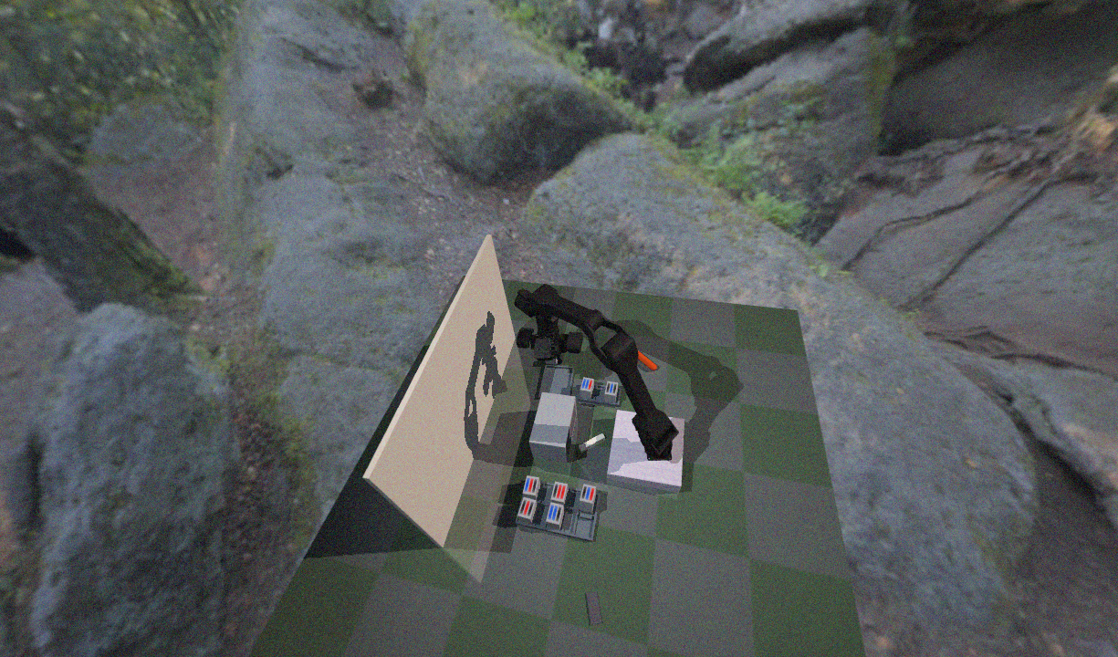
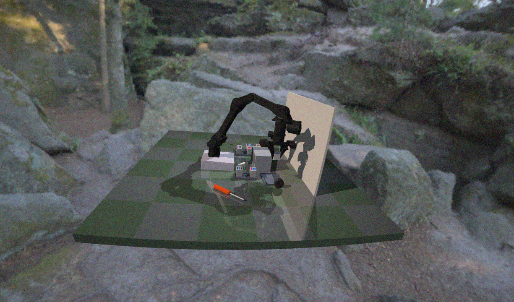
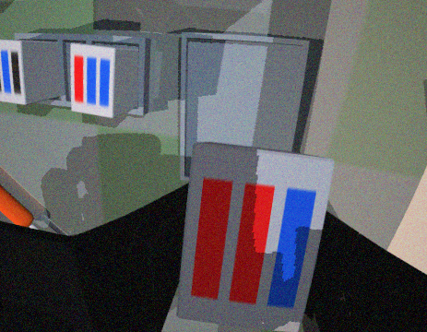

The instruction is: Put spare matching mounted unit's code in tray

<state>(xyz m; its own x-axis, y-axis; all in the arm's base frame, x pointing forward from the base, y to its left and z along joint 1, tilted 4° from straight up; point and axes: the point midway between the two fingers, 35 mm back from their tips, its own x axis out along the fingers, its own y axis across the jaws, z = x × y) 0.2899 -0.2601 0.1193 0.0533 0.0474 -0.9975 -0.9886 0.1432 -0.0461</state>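
Right now my gripper tip is 13 cm above the dark tray and 1 cm to the right of it. Also, from my gripper tip: grey mounted unit: 20 cm to the left, 8 cm below, 1 cm behind; then beige wall panel: 21 cm ahead, 16 cm to the left, 9 cm above.
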